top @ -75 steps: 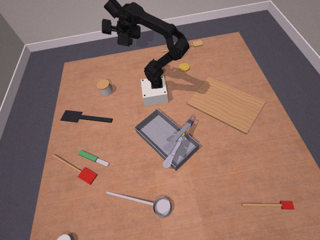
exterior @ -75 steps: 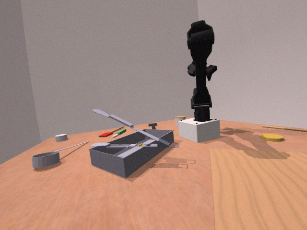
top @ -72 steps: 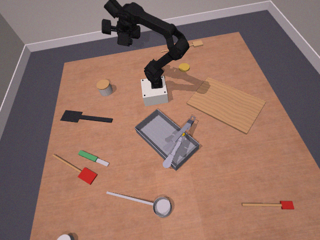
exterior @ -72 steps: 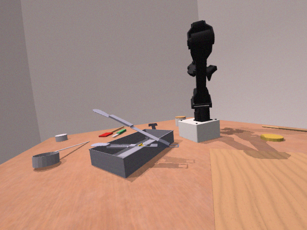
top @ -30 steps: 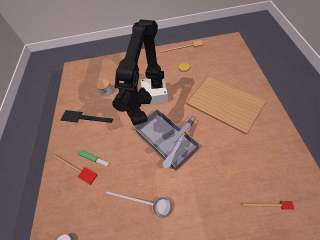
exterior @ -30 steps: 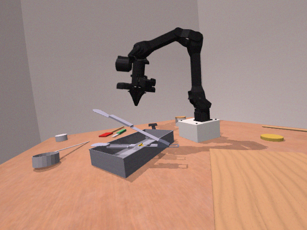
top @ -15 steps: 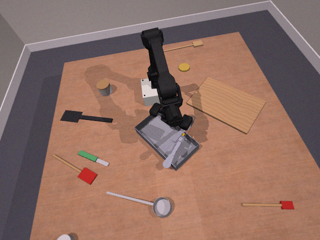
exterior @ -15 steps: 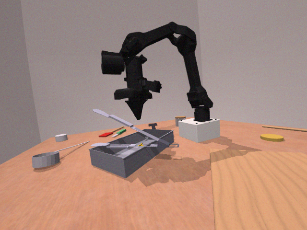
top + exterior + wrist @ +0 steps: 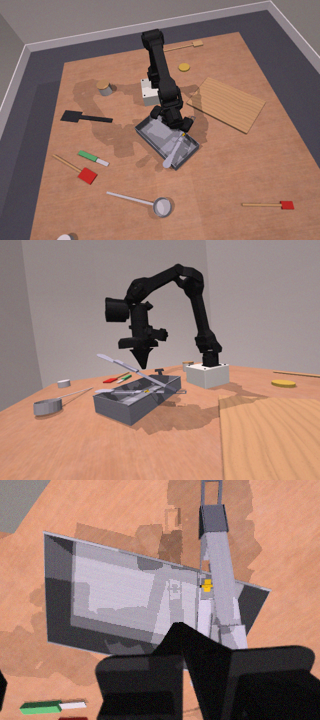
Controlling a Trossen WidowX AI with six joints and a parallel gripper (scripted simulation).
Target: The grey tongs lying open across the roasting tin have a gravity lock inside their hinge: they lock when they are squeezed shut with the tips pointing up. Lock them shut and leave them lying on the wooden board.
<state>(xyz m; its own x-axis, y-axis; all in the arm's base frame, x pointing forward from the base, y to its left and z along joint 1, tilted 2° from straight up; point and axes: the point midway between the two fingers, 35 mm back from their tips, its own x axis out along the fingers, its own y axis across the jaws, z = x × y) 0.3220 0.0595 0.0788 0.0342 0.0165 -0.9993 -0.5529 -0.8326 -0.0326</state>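
Right now my gripper tip is 4 cm to the left of the roasting tin and 9 cm above it. The rest, counted from my gripper tip: wooden board: 19 cm behind, 31 cm to the left, 11 cm below; green-handled tool: 7 cm ahead, 41 cm to the right, 11 cm below; yellow disc: 51 cm behind, 12 cm to the left, 11 cm below.
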